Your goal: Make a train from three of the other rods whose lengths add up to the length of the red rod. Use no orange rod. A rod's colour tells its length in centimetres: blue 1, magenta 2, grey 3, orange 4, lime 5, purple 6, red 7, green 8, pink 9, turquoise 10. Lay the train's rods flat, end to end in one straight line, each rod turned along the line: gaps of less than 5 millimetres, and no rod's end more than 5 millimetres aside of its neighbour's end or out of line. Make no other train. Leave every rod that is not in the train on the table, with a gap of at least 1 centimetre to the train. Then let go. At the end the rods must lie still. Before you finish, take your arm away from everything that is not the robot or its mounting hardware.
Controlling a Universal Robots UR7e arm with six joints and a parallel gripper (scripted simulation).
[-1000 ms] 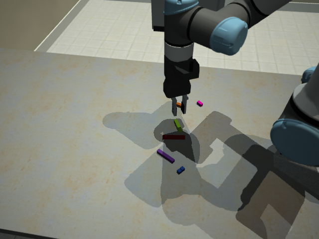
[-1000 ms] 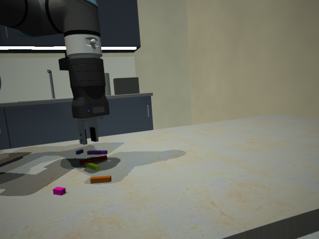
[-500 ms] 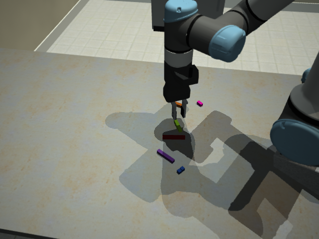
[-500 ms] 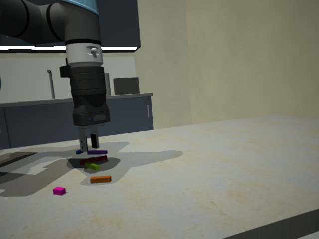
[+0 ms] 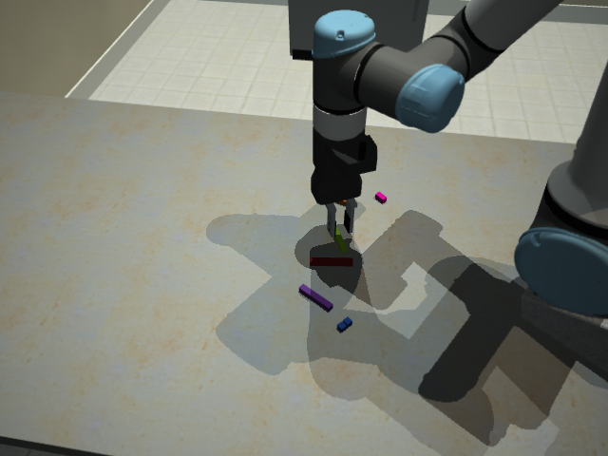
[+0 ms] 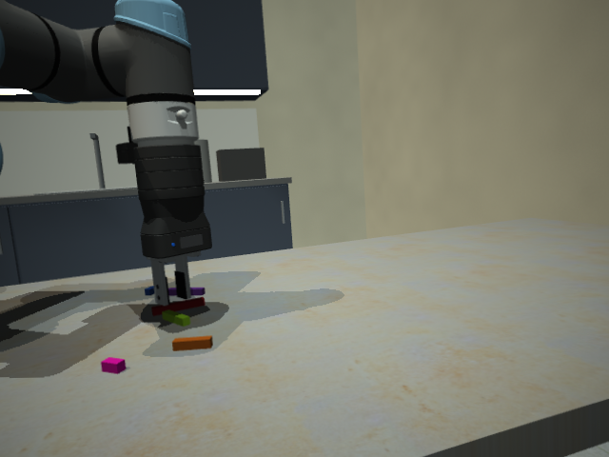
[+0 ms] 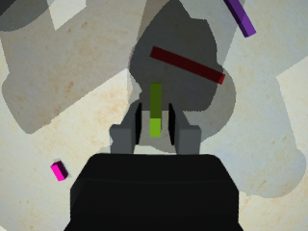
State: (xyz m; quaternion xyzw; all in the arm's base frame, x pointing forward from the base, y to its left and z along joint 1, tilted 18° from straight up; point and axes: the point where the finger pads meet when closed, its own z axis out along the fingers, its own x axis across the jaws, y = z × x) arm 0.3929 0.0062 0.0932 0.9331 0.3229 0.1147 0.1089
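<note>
The lime rod lies 4 cm below my hand. Round my hand: red rod 5 cm to the left, 4 cm below; purple rod 13 cm to the left, 4 cm below; orange rod 10 cm to the right, 4 cm below, 3 cm ahead.
</note>
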